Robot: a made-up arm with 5 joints.
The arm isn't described. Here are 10 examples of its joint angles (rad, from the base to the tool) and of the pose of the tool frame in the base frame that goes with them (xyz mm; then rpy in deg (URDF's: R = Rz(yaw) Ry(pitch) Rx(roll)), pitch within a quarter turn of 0, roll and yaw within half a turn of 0).
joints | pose
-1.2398 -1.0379 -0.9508 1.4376 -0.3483 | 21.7 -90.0 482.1 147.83 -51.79 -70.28
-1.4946 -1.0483 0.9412 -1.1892 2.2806 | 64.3 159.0 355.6 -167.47 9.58 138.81
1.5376 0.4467 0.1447 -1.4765 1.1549 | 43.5 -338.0 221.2 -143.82 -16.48 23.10
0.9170 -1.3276 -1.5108 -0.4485 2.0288 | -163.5 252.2 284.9 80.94 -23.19 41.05
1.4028 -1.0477 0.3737 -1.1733 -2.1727 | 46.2 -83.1 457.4 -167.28 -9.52 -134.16
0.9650 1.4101 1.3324 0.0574 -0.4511 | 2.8 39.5 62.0 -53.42 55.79 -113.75
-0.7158 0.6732 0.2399 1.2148 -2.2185 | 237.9 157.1 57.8 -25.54 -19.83 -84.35
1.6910 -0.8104 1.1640 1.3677 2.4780 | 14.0 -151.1 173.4 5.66 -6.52 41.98
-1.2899 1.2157 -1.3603 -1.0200 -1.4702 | 162.4 380.9 281.3 156.75 -1.17 -18.83
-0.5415 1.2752 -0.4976 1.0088 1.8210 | 318.3 154.5 -6.4 12.11 -2.45 132.31
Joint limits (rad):
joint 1: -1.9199..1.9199
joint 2: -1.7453..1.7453
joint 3: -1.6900..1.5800
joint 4: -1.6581..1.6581
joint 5: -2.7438..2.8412
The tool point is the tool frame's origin. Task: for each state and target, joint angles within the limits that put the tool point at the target. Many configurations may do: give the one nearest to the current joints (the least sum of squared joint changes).
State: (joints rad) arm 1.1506 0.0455 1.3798 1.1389 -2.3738
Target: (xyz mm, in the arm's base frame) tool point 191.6 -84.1 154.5
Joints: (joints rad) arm 0.4549 -0.4509 1.0214 1.3210 -2.3738
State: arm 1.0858 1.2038 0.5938 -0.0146 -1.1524
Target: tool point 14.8 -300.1 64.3
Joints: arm 1.6290 0.5872 0.3768 -0.0666 -1.1524
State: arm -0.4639 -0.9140 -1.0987 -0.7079 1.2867
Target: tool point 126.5 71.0 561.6
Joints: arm -0.7899 -0.1931 -1.0418 -0.3437 1.2867
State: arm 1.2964 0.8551 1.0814 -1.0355 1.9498
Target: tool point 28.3 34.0 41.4
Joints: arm 1.4556 1.4640 1.3785 -0.8006 1.9498
